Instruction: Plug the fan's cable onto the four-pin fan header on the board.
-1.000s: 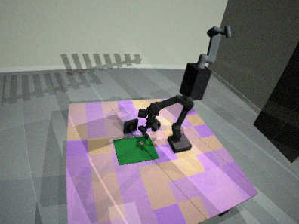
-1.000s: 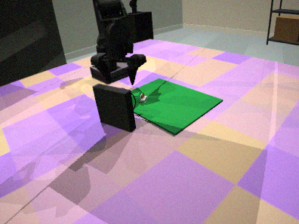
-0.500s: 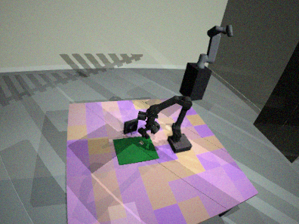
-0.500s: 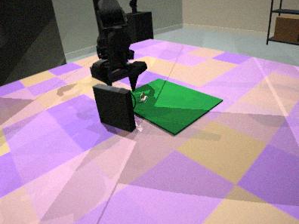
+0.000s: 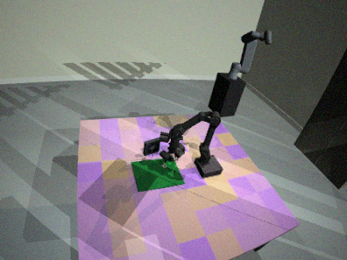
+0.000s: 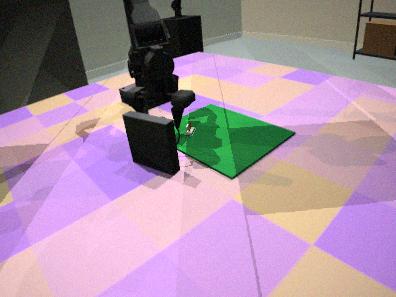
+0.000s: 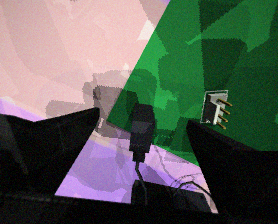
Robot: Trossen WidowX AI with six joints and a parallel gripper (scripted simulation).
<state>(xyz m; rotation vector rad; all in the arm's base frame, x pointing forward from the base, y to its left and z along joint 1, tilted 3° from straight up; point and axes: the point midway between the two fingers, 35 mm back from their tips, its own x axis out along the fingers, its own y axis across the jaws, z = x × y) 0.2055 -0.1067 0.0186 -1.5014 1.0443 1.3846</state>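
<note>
Right now my gripper tip is 60 mm short of the white four-pin header, 40 mm to the right of it and 20 mm above it. Round my gripper tip: dark plug 10 mm to the right; black fan block 100 mm ahead, 100 mm to the right, 40 mm above; green board 130 mm ahead, 80 mm to the left, 30 mm below.
</note>
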